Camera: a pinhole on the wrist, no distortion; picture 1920 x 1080 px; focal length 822.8 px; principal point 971.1 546.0 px. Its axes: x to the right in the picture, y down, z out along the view. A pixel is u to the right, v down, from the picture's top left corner.
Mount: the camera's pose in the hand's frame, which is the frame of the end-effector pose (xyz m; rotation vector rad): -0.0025 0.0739 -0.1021 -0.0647 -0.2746 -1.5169
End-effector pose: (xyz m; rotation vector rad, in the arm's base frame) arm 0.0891 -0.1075 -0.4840 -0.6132 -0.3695 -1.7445
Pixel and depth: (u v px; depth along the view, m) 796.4 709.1 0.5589
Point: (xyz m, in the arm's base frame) 0.4763 0.0231 -0.1448
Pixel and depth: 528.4 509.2 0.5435
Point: 0.6376 0.0526 -0.2924
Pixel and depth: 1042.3 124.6 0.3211
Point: 0.2664 0.1372 -0.4557
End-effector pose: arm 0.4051 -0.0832 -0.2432 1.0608 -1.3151 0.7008
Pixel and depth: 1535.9 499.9 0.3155
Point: 0.3563 -0.3275 -0.3318
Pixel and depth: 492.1 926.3 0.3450
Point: 0.0204 -0.1490 -0.0831
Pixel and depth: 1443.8 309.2 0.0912
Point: 0.3647 -0.0559 -0.2725
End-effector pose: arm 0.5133 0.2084 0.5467 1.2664 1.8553 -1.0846
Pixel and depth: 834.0 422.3 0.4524
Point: 0.7995 -0.0760 0.4523
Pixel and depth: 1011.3 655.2 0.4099
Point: 0.6665 -0.0365 0.3707
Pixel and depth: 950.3 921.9 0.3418
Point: 0.6453 0.0653 0.3001
